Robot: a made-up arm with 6 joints. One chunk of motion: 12 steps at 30 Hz.
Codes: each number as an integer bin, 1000 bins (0 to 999) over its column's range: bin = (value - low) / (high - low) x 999, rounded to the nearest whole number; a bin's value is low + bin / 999 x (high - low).
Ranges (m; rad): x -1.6..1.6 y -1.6..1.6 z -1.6..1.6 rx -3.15..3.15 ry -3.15..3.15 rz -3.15..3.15
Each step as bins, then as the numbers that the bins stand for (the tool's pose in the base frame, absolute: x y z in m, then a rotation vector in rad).
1 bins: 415 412 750 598 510 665
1 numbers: -0.2707 -0.2803 0.8024 0.6212 0.0662 1.0437
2 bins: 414 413 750 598 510 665
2 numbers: -0.2739 -0.2771 0.8024 0.6212 0.0662 1.0437
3 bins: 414 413 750 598 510 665
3 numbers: -0.2739 -0.2771 0.8024 0.6212 0.0662 1.0437
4 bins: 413 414 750 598 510 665
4 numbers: -0.2771 -0.2739 0.8024 0.6212 0.0662 1.0437
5 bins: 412 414 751 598 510 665
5 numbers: -0.2803 -0.2739 0.8056 0.6212 0.0662 1.0437
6 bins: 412 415 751 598 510 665
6 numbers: -0.2803 -0.2707 0.8056 0.6212 0.0662 1.0437
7 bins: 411 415 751 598 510 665
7 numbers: -0.2835 -0.2707 0.8056 0.6212 0.0662 1.0437
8 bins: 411 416 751 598 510 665
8 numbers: -0.2835 -0.2675 0.8056 0.6212 0.0662 1.0437
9 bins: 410 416 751 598 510 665
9 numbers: -0.2867 -0.2675 0.8056 0.6212 0.0662 1.0437
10 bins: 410 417 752 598 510 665
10 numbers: -0.2867 -0.2643 0.8088 0.6212 0.0662 1.0437
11 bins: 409 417 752 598 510 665
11 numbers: -0.2899 -0.2643 0.8088 0.6212 0.0662 1.0437
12 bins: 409 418 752 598 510 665
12 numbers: -0.2899 -0.2611 0.8088 0.6212 0.0662 1.0437
